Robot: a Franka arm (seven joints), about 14 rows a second.
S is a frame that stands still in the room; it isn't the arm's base.
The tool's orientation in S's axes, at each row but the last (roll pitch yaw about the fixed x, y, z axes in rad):
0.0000 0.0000 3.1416
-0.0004 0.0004 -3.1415
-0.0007 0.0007 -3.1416
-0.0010 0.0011 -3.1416
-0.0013 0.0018 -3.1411
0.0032 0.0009 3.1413
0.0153 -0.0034 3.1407
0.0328 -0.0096 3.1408
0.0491 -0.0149 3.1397
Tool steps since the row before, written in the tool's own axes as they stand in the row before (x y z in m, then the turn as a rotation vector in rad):
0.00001 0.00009 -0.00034 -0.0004 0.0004 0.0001
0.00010 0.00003 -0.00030 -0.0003 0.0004 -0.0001
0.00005 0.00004 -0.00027 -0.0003 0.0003 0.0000
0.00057 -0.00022 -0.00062 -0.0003 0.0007 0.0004
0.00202 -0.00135 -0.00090 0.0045 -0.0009 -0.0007
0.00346 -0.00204 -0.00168 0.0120 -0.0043 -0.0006
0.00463 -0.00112 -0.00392 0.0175 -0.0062 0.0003
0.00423 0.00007 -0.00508 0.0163 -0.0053 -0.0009
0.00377 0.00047 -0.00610 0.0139 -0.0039 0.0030
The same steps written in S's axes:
-0.00001 -0.00009 -0.00034 0.0004 -0.0004 0.0001
-0.00010 -0.00003 -0.00030 0.0003 -0.0004 -0.0001
-0.00005 -0.00004 -0.00027 0.0003 -0.0003 0.0000
-0.00057 0.00022 -0.00062 0.0003 -0.0007 0.0004
-0.00202 0.00135 -0.00090 -0.0045 0.0009 -0.0007
-0.00346 0.00204 -0.00169 -0.0120 0.0043 -0.0006
-0.00464 0.00106 -0.00392 -0.0175 0.0062 0.0003
-0.00428 -0.00023 -0.00503 -0.0163 0.0053 -0.0009
-0.00386 -0.00076 -0.00601 -0.0138 0.0041 0.0030

